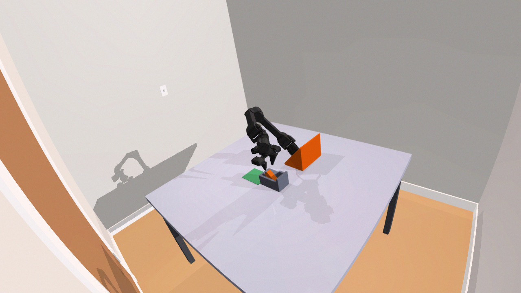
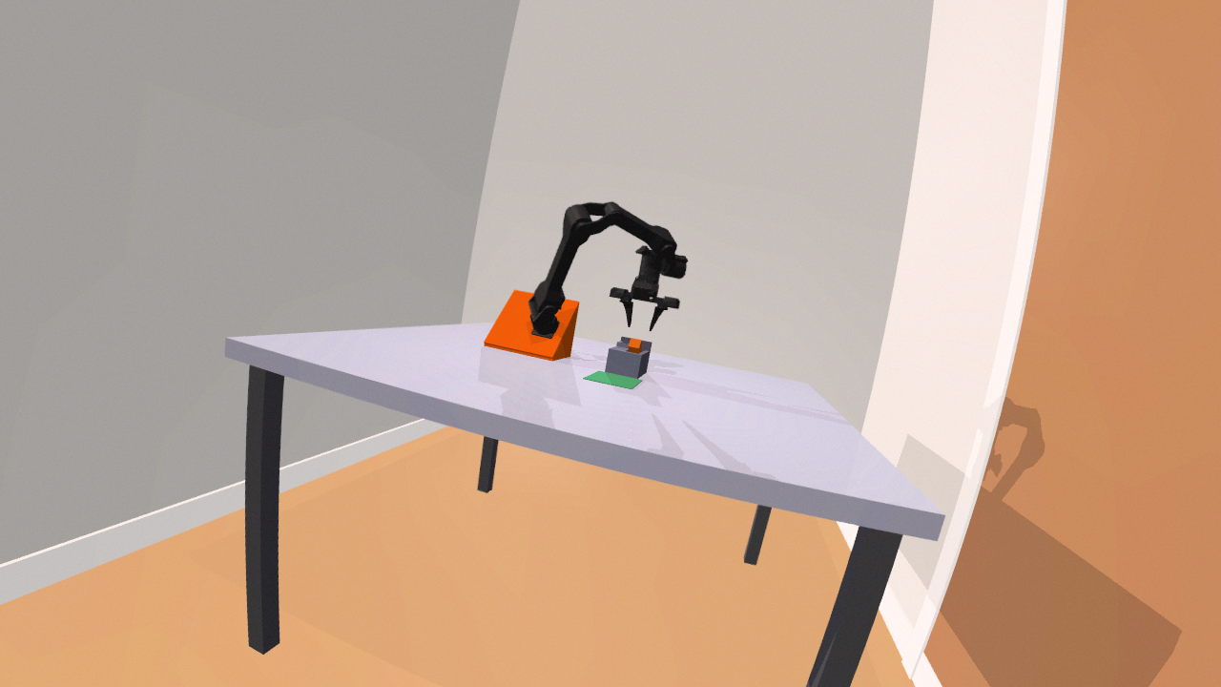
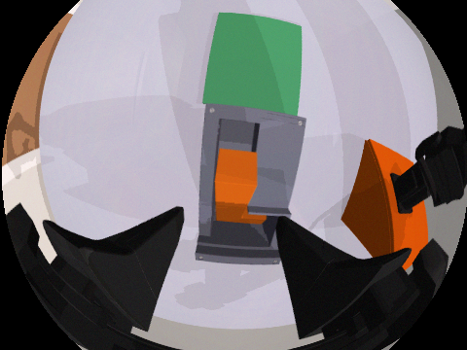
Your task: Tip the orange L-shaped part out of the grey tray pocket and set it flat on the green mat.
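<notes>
Right now the orange L-shaped part is 2 cm behind my gripper tip, 3 cm to the left of it and 8 cm below it. Also, from my gripper tip: green mat (1 cm behind, 15 cm to the right, 14 cm below).
</notes>
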